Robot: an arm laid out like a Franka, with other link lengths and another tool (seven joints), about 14 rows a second.
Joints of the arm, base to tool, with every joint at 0 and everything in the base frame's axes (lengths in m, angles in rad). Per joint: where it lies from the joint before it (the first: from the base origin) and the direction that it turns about. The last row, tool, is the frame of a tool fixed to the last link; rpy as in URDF.
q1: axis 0 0 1 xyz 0 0 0.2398
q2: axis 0 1 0 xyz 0 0 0
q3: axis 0 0 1 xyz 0 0 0.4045
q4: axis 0 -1 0 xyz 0.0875 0 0
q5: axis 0 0 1 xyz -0.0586 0 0.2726
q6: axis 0 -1 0 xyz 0 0 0
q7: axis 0 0 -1 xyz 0.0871 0 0
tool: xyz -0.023 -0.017 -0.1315 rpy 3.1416 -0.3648 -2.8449
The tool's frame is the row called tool.
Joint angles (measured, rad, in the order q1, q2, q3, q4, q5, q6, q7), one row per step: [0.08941, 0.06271, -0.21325, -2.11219, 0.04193, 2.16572, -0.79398]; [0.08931, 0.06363, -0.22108, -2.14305, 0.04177, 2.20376, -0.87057]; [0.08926, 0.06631, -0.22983, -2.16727, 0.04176, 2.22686, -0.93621]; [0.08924, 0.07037, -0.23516, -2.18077, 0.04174, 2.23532, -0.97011]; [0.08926, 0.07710, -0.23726, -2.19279, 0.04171, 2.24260, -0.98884]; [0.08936, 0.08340, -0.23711, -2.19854, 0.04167, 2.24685, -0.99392]
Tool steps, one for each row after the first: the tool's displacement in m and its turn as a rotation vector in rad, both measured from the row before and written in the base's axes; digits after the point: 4 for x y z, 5 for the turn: [-0.0009, -0.0040, -0.0076, -0.00241, -0.00770, 0.06755]; [-0.0015, -0.0040, -0.0073, -0.00122, 0.00256, 0.05607]; [-0.0013, -0.0022, -0.0055, -0.00002, 0.00841, 0.02821]; [-0.0009, -0.0007, -0.0063, 0.00004, 0.01107, 0.01635]; [0.0000, 0.0002, -0.0043, -0.00034, 0.00769, 0.00519]
